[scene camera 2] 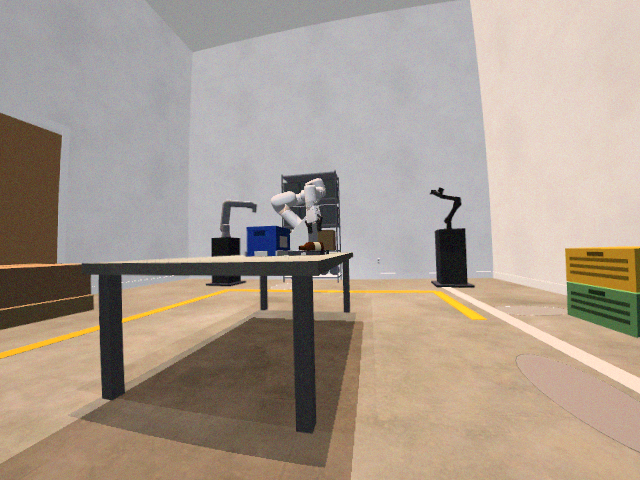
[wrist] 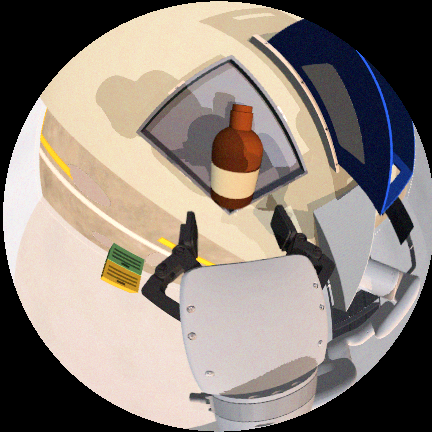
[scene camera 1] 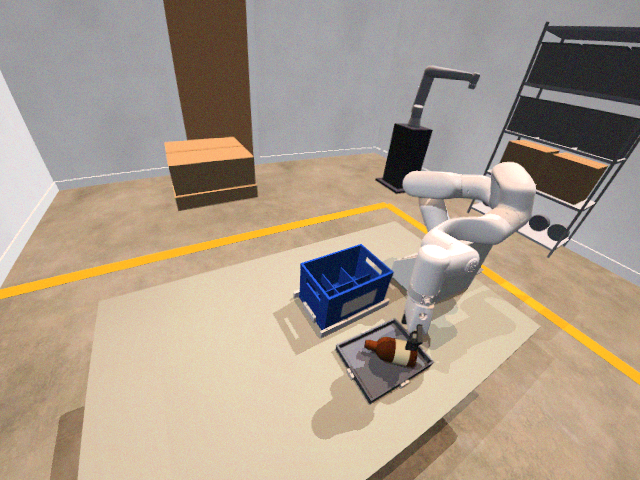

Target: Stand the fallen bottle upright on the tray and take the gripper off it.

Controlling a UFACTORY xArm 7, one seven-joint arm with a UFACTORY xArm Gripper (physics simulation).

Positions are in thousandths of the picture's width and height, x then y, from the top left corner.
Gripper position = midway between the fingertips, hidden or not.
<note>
In view: my gripper (scene camera 1: 638,701), a brown bottle (scene camera 1: 607,728) and a grey tray (wrist: 434,291).
The brown bottle shows as well in the wrist view (wrist: 547,351). My gripper also shows in the wrist view (wrist: 545,503).
</note>
